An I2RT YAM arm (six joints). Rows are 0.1 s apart.
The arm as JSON. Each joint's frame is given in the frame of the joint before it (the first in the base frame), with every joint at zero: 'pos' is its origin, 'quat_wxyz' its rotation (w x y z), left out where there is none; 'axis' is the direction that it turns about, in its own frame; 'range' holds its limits. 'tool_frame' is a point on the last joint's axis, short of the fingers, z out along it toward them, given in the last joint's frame.
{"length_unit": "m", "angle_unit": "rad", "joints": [
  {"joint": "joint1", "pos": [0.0, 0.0, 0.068], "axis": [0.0, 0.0, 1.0], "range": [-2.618, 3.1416]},
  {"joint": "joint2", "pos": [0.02, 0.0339, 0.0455], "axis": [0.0, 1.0, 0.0], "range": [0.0, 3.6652]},
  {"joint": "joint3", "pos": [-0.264, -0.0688, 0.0], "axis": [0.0, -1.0, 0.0], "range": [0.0, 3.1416]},
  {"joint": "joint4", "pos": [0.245, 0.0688, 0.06], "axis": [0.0, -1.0, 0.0], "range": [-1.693, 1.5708]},
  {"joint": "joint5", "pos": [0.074, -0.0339, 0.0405], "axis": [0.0, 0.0, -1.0], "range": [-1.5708, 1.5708]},
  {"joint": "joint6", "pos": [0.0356, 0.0, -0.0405], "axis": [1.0, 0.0, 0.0], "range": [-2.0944, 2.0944]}
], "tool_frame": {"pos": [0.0, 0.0, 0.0], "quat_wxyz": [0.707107, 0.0, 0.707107, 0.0]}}
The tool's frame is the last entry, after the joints.
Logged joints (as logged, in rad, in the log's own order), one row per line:
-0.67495, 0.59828, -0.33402, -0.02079, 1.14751, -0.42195
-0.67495, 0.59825, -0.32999, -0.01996, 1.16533, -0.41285
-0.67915, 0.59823, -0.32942, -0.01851, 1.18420, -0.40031
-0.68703, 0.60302, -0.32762, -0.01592, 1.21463, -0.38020
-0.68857, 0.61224, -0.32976, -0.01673, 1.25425, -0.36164
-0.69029, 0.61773, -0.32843, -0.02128, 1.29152, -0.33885
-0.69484, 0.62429, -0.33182, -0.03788, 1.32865, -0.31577
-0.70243, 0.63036, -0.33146, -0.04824, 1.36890, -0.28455
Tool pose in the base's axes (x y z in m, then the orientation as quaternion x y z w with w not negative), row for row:
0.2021, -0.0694, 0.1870, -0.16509, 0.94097, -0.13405, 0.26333
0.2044, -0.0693, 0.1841, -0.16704, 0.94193, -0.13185, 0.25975
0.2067, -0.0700, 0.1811, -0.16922, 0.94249, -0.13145, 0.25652
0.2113, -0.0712, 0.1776, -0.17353, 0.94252, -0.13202, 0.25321
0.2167, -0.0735, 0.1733, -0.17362, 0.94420, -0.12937, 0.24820
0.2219, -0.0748, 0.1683, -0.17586, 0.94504, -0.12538, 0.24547
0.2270, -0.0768, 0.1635, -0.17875, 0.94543, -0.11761, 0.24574
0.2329, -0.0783, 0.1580, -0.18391, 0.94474, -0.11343, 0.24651
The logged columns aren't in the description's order. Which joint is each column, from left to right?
Columns, left to right: joint6, joint3, joint1, joint5, joint2, joint4.
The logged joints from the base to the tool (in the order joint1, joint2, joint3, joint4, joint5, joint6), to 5 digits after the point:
-0.33402, 1.14751, 0.59828, -0.42195, -0.02079, -0.67495
-0.32999, 1.16533, 0.59825, -0.41285, -0.01996, -0.67495
-0.32942, 1.18420, 0.59823, -0.40031, -0.01851, -0.67915
-0.32762, 1.21463, 0.60302, -0.38020, -0.01592, -0.68703
-0.32976, 1.25425, 0.61224, -0.36164, -0.01673, -0.68857
-0.32843, 1.29152, 0.61773, -0.33885, -0.02128, -0.69029
-0.33182, 1.32865, 0.62429, -0.31577, -0.03788, -0.69484
-0.33146, 1.36890, 0.63036, -0.28455, -0.04824, -0.70243

